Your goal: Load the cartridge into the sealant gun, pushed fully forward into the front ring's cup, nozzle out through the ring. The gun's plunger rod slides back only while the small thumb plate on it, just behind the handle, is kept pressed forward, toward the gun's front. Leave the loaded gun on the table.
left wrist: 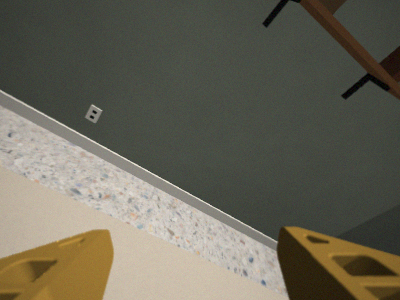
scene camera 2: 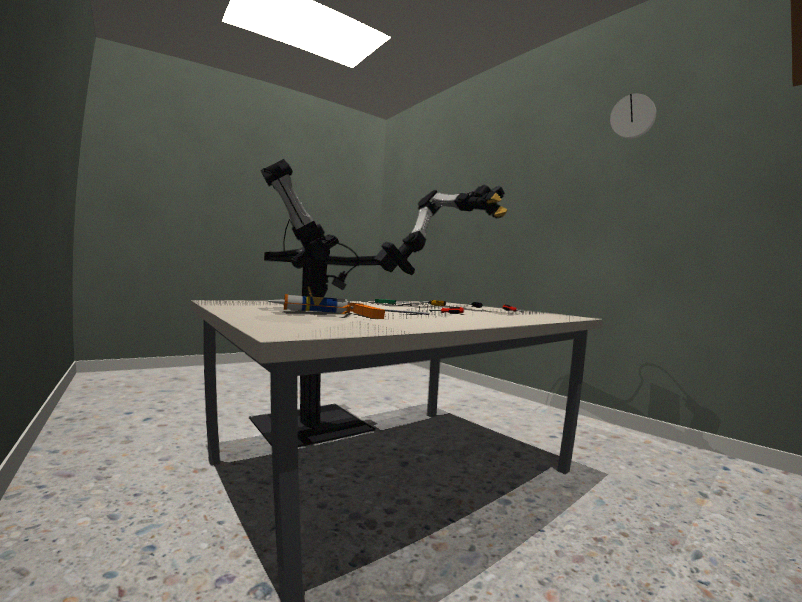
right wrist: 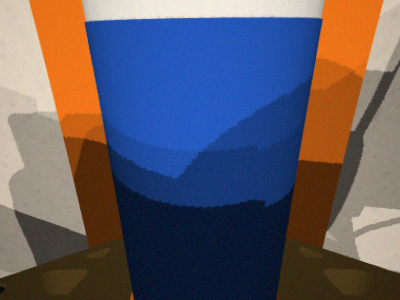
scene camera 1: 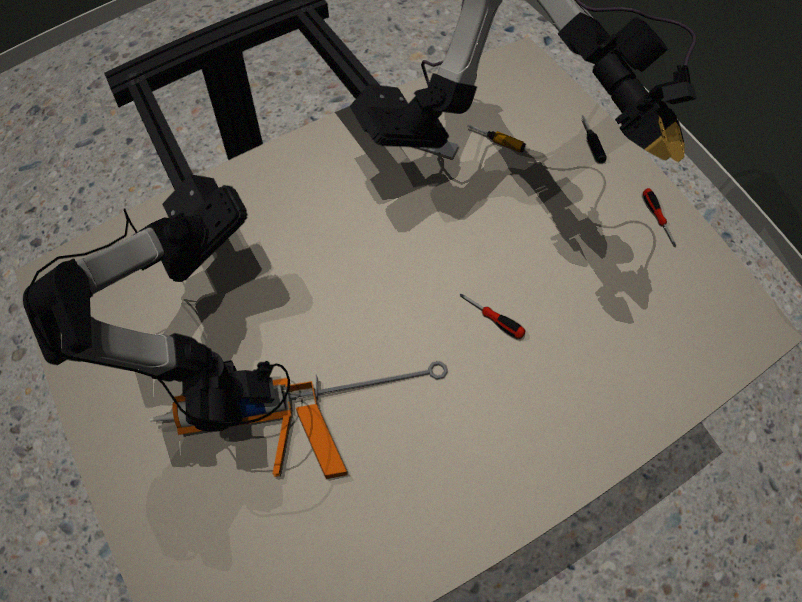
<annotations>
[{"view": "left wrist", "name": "my left gripper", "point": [195, 239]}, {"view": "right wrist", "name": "my right gripper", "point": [204, 251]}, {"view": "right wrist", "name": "orange sealant gun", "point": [345, 43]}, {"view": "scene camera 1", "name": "my left gripper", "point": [674, 159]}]
</annotations>
